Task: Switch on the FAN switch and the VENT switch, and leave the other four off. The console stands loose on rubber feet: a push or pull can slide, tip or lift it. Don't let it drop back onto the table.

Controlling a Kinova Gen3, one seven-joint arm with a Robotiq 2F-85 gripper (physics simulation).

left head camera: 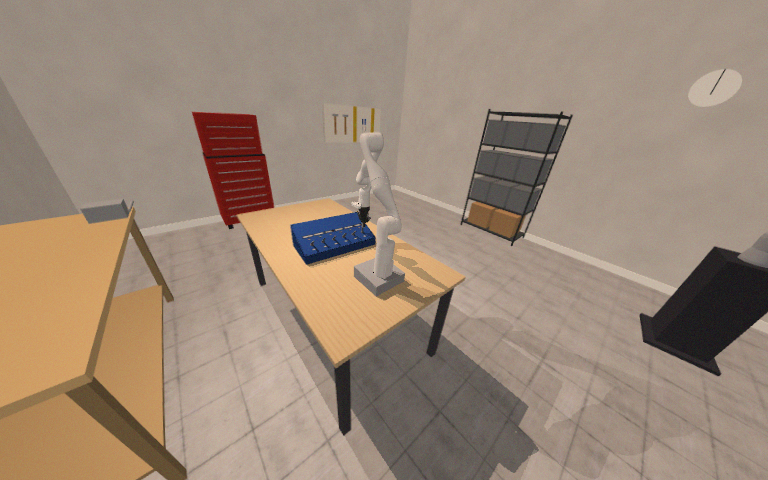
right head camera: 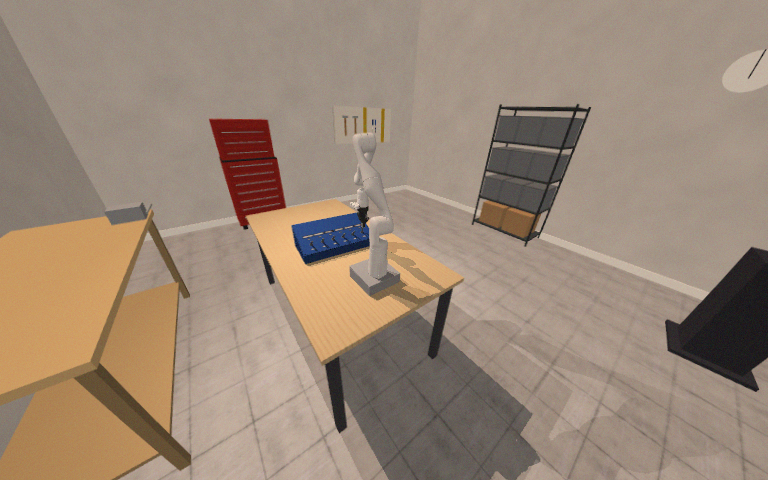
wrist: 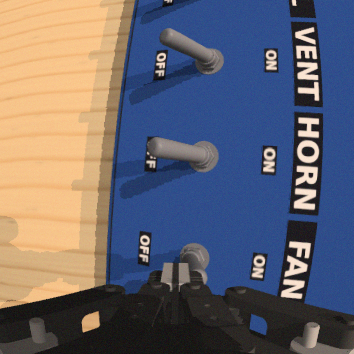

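Pixels of known places: gripper, between the fingertips: (left head camera: 363,227) (right head camera: 363,227) (wrist: 175,278); arm's base, origin of its link: (left head camera: 381,272) (right head camera: 376,272).
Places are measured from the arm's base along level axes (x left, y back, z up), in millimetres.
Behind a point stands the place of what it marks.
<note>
The blue console (left head camera: 339,251) {x 8, y -369, z -37 mm} (right head camera: 334,253) {x 36, y -374, z -44 mm} (wrist: 240,110) {x -112, y -441, z 31 mm} sits on the table and looks level; its feet cannot be made out. My gripper (left head camera: 363,225) {x -211, y -385, z 64 mm} (right head camera: 363,224) {x -211, y -385, z 64 mm} (wrist: 175,278) {x -211, y -385, z 64 mm} is shut and empty, with its tips low over the console's right end. In the wrist view the FAN lever (wrist: 200,276) is partly hidden behind the fingertips, on their ON side. Its tip is slightly to the ON side of its base; whether it is fully ON or touched I cannot tell. The VENT lever (wrist: 187,46) {x -70, y -408, z 50 mm} and the HORN lever (wrist: 175,148) {x -137, y -393, z 54 mm} lean toward OFF. The other levers are too small to read.
The wooden table (left head camera: 317,300) {x 336, y -110, z -65 mm} (right head camera: 311,305) {x 357, y -72, z -65 mm} (wrist: 50,100) {x -53, y -262, z -65 mm} carries the console and the arm's grey base (left head camera: 376,278) {x 59, y 17, z 0 mm} (right head camera: 372,278) {x 52, y 24, z 0 mm}. The HORN lever stands between FAN and VENT. A second wooden bench (left head camera: 45,294) (right head camera: 50,294) stands at the left.
</note>
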